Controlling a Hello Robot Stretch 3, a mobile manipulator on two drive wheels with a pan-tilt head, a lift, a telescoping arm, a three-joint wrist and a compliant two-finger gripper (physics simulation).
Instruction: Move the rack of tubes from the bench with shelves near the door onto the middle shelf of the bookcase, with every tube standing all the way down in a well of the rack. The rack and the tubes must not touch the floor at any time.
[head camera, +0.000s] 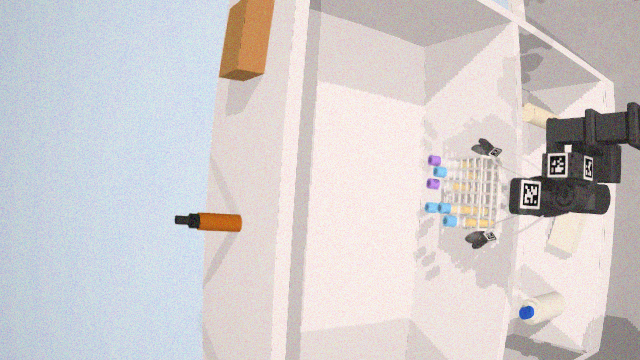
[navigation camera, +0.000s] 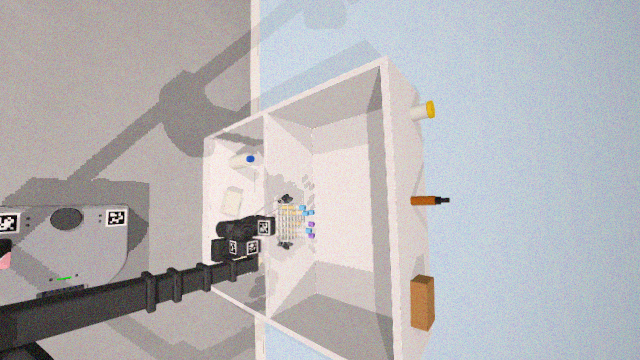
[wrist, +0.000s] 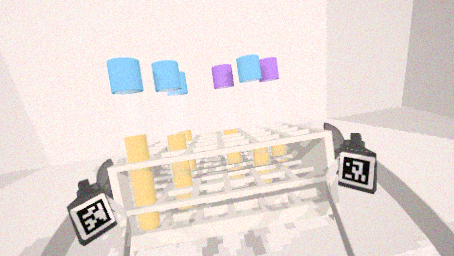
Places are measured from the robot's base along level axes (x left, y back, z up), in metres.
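Where they show: gripper, fingertip midpoint: (head camera: 471, 194) (navigation camera: 291, 220) (wrist: 220, 159); robot's base, origin of the base link: (navigation camera: 67, 217).
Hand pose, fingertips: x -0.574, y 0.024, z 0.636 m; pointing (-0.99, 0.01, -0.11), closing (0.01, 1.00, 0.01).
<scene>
Each offset is from my fingertips to the top centre of the thing. "spot": to the spot under its first point. Level surfaces: height alone.
The white wire rack @(dx -0.007, dy +0.002, dz +0.027 m) (head camera: 482, 175) (navigation camera: 290, 227) (wrist: 220, 150) is inside the bookcase @(spot: dx +0.066, dy -0.002, dz +0.412 m) (head camera: 290, 175) (navigation camera: 392, 200), over the shelf @(dz -0.056 m) (head camera: 465, 310) (navigation camera: 287, 160) below its top board. Several tubes with yellow contents, capped blue @(spot: dx +0.022, dy -0.047, dz +0.074 m) (wrist: 125, 76) or purple @(spot: dx -0.040, dy +0.013, dz +0.060 m) (wrist: 222, 76), stand upright in it. The near left tube reaches down to the rack's bottom; the seating of the rear tubes is hard to tell. My gripper (head camera: 479, 194) (navigation camera: 285, 222) (wrist: 220, 159) is shut on the rack, one fingertip against each end. Whether the rack's underside touches the shelf is unclear. The bench does not show.
An orange bottle @(spot: dx -0.042, dy -0.067, dz +0.456 m) (head camera: 220, 222) (navigation camera: 423, 200), a brown box @(spot: dx -0.007, dy +0.172, dz +0.455 m) (head camera: 247, 42) (navigation camera: 422, 302) and a yellow-capped bottle @(spot: dx -0.088, dy -0.324, dz +0.465 m) (navigation camera: 424, 110) stand on top. The compartment below holds a blue-capped bottle @(spot: dx -0.028, dy -0.278, dz -0.412 m) (head camera: 545, 307) (navigation camera: 242, 160) and a cream box @(spot: dx -0.028, dy -0.093, dz -0.496 m) (head camera: 566, 237) (navigation camera: 231, 201). Side walls flank the rack.
</scene>
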